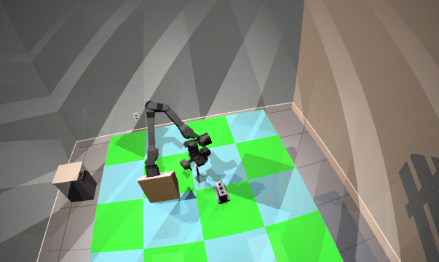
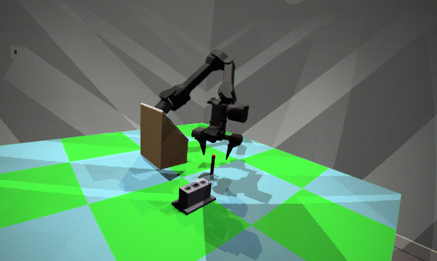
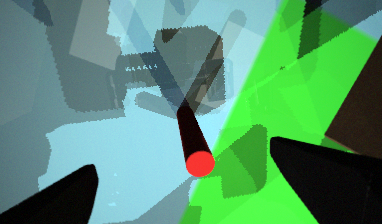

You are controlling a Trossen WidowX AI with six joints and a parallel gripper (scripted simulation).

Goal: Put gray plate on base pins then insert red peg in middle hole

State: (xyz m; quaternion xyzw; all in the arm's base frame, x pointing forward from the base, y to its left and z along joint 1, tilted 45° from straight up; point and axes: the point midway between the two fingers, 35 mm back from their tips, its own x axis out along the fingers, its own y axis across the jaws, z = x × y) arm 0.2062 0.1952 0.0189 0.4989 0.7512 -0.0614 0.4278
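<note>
My gripper tip is 30 mm above the red peg. Also, from my gripper tip: dark base: 160 mm to the right, 130 mm ahead, 60 mm below; then gray plate: 160 mm to the right, 130 mm ahead, 30 mm below.
</note>
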